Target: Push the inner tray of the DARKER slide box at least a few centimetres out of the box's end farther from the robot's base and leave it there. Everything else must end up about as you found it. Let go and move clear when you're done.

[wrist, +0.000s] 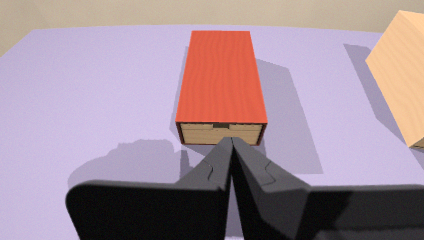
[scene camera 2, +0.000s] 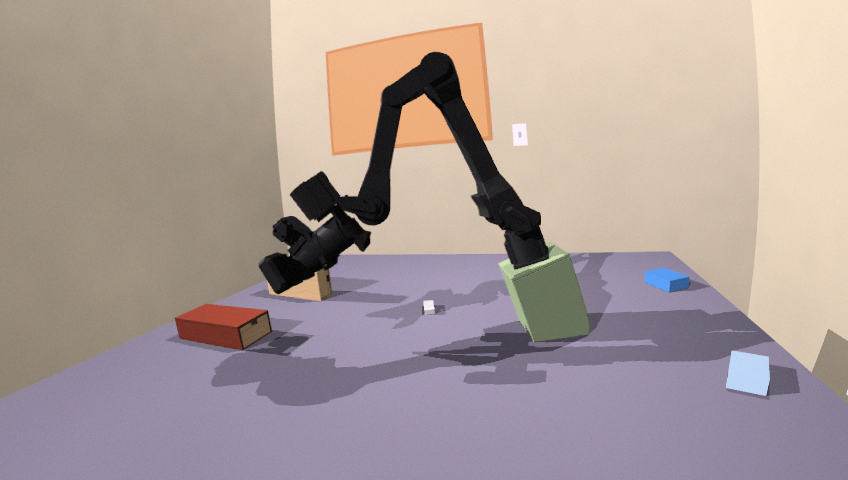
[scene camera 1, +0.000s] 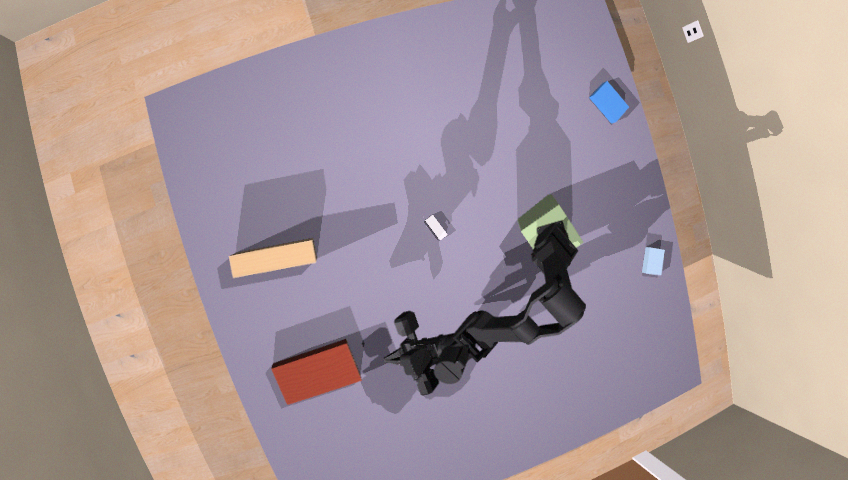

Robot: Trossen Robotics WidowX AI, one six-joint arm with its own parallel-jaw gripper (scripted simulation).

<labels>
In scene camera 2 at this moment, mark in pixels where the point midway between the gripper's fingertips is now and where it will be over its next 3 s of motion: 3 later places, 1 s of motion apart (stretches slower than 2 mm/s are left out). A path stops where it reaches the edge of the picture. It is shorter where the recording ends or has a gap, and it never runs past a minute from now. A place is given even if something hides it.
My gripper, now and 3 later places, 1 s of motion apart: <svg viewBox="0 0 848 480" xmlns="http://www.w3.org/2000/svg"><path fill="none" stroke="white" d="M274 284L294 273L340 254L257 299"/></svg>
</labels>
